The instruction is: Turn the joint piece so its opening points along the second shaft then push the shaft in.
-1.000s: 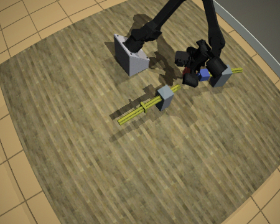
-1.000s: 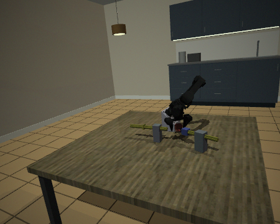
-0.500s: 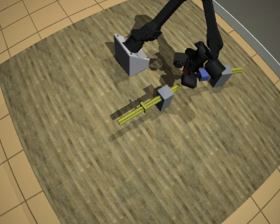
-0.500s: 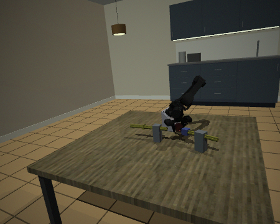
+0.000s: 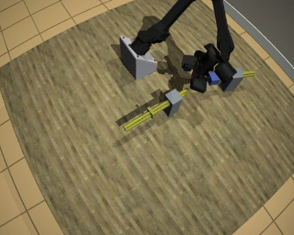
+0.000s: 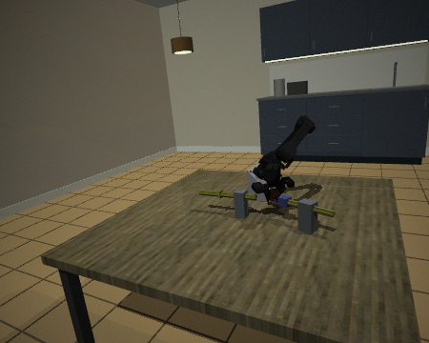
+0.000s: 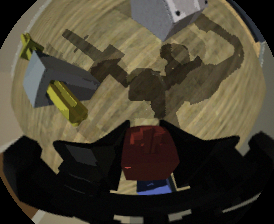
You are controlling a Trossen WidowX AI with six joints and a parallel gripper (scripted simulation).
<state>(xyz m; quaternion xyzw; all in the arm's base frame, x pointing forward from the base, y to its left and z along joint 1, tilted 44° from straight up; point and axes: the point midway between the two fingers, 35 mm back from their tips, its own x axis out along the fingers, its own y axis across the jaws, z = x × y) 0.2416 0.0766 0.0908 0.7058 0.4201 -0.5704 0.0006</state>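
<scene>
The red joint piece is 3 cm above my gripper tip, 2 cm ahead of it and 1 cm to the left of it.
</scene>
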